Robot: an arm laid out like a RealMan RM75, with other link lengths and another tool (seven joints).
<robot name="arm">
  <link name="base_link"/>
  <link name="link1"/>
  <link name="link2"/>
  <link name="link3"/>
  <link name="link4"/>
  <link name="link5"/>
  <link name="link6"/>
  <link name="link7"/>
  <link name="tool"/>
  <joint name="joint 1" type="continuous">
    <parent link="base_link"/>
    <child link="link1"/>
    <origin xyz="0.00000 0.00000 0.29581"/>
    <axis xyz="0 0 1"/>
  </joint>
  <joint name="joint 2" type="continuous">
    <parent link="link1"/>
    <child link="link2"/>
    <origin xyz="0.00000 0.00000 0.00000"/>
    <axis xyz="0 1 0"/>
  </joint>
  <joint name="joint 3" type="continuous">
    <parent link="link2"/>
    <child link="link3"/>
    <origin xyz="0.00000 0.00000 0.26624"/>
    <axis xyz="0 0 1"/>
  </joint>
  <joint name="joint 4" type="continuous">
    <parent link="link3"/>
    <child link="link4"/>
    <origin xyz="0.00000 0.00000 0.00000"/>
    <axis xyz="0 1 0"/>
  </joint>
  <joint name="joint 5" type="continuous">
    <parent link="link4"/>
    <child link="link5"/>
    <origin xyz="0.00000 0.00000 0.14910"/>
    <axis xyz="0 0 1"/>
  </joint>
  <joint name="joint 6" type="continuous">
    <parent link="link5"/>
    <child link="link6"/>
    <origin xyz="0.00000 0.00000 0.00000"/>
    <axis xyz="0 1 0"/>
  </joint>
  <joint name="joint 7" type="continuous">
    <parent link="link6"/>
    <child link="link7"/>
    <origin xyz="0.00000 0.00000 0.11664"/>
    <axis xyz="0 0 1"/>
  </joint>
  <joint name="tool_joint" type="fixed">
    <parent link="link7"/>
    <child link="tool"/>
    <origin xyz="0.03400 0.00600 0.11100" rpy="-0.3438 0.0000 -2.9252"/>
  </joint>
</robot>
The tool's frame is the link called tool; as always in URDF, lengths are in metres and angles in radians. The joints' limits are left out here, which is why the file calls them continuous.
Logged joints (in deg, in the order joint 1, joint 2, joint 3, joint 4, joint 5, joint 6, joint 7), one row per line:
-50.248 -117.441 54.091 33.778 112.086 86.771 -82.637
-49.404 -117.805 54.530 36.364 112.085 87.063 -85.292
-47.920 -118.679 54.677 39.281 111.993 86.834 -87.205
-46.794 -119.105 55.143 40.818 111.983 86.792 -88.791
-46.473 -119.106 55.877 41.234 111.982 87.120 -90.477
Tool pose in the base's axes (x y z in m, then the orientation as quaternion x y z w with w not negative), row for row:
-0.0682 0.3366 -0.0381 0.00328 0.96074 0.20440 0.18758
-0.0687 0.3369 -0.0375 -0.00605 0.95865 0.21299 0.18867
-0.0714 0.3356 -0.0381 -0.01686 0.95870 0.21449 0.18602
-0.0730 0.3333 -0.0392 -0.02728 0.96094 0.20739 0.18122
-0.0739 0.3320 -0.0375 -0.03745 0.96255 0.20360 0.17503
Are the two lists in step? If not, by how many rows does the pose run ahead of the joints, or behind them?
The pose runs 1 row ahead of the joints: the pose in row i belongs to the joints in row i + 1.
